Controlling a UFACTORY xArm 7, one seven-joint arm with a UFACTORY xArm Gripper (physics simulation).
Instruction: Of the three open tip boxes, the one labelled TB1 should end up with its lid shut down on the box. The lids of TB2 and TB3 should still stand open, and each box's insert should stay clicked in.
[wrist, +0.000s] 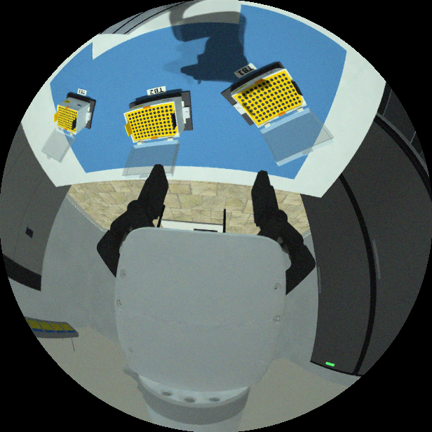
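The box TB1 (270, 97) stands at the right of the blue mat, its yellow insert seated level in it. Its clear lid (298, 137) stands open on the side toward the bottom of the view. The box TB2 (152, 122) stands left of the middle, its insert in place and its clear lid (151, 158) open. The box TB3 (68, 118) stands at the far left, its insert in place and its clear lid (58, 145) open. My gripper (209, 176) is open and empty, its black fingers wide apart and clear of all three boxes.
The blue mat (212, 145) lies on a white table (362, 92). Small label cards for TB1 (245, 70), TB2 (156, 90) and TB3 (82, 92) lie beside the boxes. The arm's shadow falls on the mat between TB2 and TB1. Dark cabinets (345, 280) stand at the right.
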